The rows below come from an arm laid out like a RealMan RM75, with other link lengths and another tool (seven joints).
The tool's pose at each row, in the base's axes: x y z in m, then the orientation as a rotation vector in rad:
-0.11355, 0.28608, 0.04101, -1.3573, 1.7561, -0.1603
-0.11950, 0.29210, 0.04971, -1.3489, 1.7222, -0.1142
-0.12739, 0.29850, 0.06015, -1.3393, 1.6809, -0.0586
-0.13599, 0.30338, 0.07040, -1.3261, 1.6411, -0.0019
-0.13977, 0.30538, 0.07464, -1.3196, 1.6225, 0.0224
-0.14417, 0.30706, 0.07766, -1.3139, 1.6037, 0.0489
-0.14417, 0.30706, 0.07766, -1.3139, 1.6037, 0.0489
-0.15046, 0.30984, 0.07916, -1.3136, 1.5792, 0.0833
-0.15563, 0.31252, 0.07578, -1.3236, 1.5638, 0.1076
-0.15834, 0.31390, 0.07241, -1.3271, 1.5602, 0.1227
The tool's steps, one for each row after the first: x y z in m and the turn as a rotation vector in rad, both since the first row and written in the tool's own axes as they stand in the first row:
-0.00978, 0.00163, -0.00701, -0.0081, -0.0498, 0.0079
-0.02082, 0.00380, -0.01626, -0.0191, -0.1097, 0.0170
-0.03048, 0.00599, -0.02649, -0.0303, -0.1697, 0.0294
-0.03446, 0.00704, -0.03089, -0.0344, -0.1968, 0.0346
-0.03749, 0.00912, -0.03511, -0.0405, -0.2247, 0.0401
-0.03749, 0.00912, -0.03511, -0.0405, -0.2247, 0.0401
-0.04057, 0.01386, -0.03930, -0.0530, -0.2589, 0.0427
-0.04087, 0.02057, -0.03982, -0.0688, -0.2786, 0.0390
-0.04011, 0.02499, -0.03914, -0.0790, -0.2869, 0.0408

